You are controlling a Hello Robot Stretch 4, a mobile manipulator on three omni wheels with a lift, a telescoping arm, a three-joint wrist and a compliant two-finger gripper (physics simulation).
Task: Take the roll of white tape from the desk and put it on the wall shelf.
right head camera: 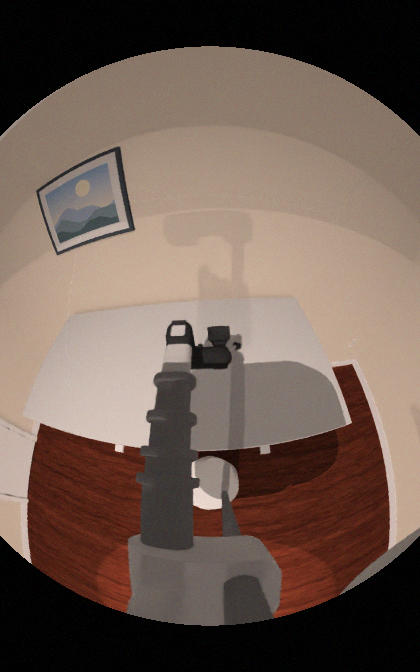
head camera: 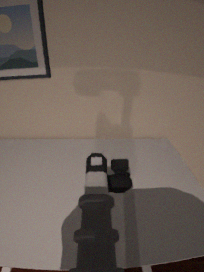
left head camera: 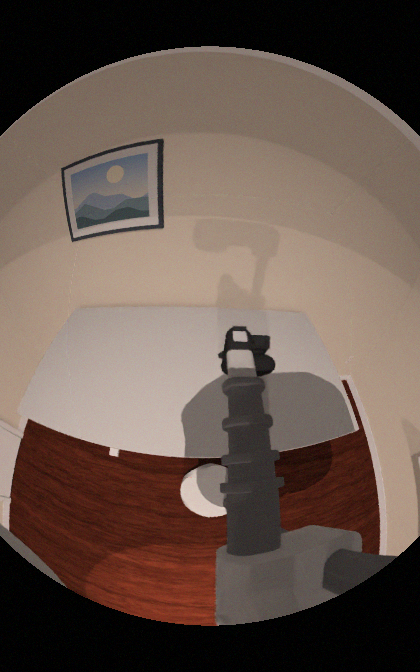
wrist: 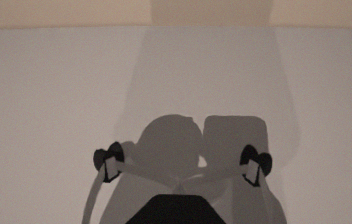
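Note:
The light grey-white desk point(head camera: 40, 200) point(left head camera: 125, 370) point(right head camera: 110, 360) point(wrist: 50, 100) stands against the beige wall. My gripper point(wrist: 181, 156) is open and empty in the wrist view, its two dark fingertips wide apart over the desk top, with their shadows falling on it. In the head views my arm reaches out over the desk, and the wrist partly covers the gripper. The roll of white tape does not show in these views. The wall shelf does not show in them either.
A framed landscape picture point(head camera: 17, 40) point(left head camera: 112, 190) point(right head camera: 85, 200) hangs on the wall at the upper left. A round white object point(left head camera: 192, 495) point(right head camera: 207, 500) is below the desk's front edge, partly behind my arm. White furniture point(left head camera: 7, 460) point(right head camera: 12, 465) shows at the left edge.

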